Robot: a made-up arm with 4 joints.
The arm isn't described. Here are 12 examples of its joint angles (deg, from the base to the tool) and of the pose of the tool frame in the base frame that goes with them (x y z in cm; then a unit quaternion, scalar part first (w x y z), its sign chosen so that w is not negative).
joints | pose
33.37 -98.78 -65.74 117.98 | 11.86 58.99 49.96 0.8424 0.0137 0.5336 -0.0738
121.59 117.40 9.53 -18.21 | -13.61 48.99 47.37 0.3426 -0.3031 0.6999 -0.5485
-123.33 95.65 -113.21 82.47 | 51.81 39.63 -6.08 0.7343 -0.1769 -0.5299 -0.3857
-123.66 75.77 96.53 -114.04 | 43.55 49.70 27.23 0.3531 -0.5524 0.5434 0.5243
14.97 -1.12 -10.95 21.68 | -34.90 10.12 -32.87 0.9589 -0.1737 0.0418 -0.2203
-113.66 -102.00 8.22 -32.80 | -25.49 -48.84 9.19 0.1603 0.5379 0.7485 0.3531
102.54 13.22 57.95 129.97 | -40.78 27.40 -42.32 0.3710 -0.8411 0.3895 -0.0566
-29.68 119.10 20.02 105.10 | -3.40 -62.80 55.64 0.4023 0.8874 0.2132 -0.0719
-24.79 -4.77 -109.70 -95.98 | -29.73 24.88 -33.63 0.4814 0.5585 -0.4754 -0.4799
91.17 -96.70 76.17 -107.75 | 53.46 -7.40 -11.77 0.3219 0.5808 -0.5079 0.5487
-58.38 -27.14 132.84 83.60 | 3.23 12.91 -47.29 0.0537 0.2026 -0.7506 0.6266
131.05 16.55 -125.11 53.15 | -3.81 -10.22 -42.84 0.6102 -0.1445 -0.3551 0.6933
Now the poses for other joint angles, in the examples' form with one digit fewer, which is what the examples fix.
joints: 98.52 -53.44 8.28 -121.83
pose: 31.4 28.8 -38.7 0.072 0.681 -0.729 0.008
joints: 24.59 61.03 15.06 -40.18
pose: -51.1 -34.6 10.8 0.970 -0.154 0.137 -0.126
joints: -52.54 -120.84 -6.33 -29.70
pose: -53.1 -6.5 31.4 0.245 0.848 0.463 0.078
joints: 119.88 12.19 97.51 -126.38
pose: -44.7 5.5 -35.6 0.410 0.886 -0.127 -0.177
